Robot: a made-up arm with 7 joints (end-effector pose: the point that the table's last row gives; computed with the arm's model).
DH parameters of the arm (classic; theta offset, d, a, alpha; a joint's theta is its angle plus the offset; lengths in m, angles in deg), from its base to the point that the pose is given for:
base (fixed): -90 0.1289 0 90
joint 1: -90 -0.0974 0.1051 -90
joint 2: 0 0.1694 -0.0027 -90
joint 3: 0 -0.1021 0.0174 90
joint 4: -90 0.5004 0.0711 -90
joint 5: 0 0.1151 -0.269 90
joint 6: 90 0.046 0.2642 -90
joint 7: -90 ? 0.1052 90
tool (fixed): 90 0.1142 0 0
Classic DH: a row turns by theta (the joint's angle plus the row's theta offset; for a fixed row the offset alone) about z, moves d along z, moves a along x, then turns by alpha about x.
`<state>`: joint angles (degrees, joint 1 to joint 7).
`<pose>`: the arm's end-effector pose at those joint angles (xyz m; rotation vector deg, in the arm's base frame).
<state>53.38 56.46 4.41 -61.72 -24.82 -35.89 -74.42</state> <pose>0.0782 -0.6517 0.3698 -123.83 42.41 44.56</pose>
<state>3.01 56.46 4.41 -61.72 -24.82 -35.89 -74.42</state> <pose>0.0782 -0.6012 -0.2194 -77.96 16.89 50.77</pose>
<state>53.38 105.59 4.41 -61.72 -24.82 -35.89 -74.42</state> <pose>0.2922 -0.5872 0.4177 -142.04 -16.31 28.24</pose>
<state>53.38 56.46 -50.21 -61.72 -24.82 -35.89 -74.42</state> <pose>-0.2507 -0.4403 0.4509 -133.54 63.99 -22.21</pose>
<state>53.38 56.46 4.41 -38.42 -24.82 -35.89 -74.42</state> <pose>0.1428 -0.6393 0.3744 -133.35 14.94 36.84</pose>
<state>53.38 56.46 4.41 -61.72 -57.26 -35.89 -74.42</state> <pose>0.0213 -0.6292 0.3502 -121.55 31.07 84.30</pose>
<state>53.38 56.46 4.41 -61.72 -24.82 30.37 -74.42</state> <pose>0.1889 -0.7104 0.2376 -111.94 -35.05 25.99</pose>
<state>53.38 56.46 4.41 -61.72 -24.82 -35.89 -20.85</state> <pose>0.1516 -0.7238 0.4646 -75.00 50.07 17.86</pose>
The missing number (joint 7, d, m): -0.1014
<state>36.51 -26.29 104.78 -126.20 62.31 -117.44 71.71</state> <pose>-0.0532 -0.5040 -0.3817 64.55 -110.17 64.48</pose>
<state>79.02 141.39 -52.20 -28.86 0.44 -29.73 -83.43</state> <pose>0.0804 -0.4938 0.6480 -105.50 -93.41 -73.93</pose>
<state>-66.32 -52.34 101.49 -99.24 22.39 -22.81 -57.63</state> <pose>-0.5023 0.1768 0.0255 91.52 4.27 151.91</pose>
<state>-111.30 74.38 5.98 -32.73 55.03 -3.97 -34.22</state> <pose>0.2690 0.6817 -0.4831 94.47 39.37 -50.82</pose>
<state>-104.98 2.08 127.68 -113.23 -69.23 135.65 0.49</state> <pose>-0.1674 0.0776 0.2226 -64.17 -42.83 -1.09</pose>
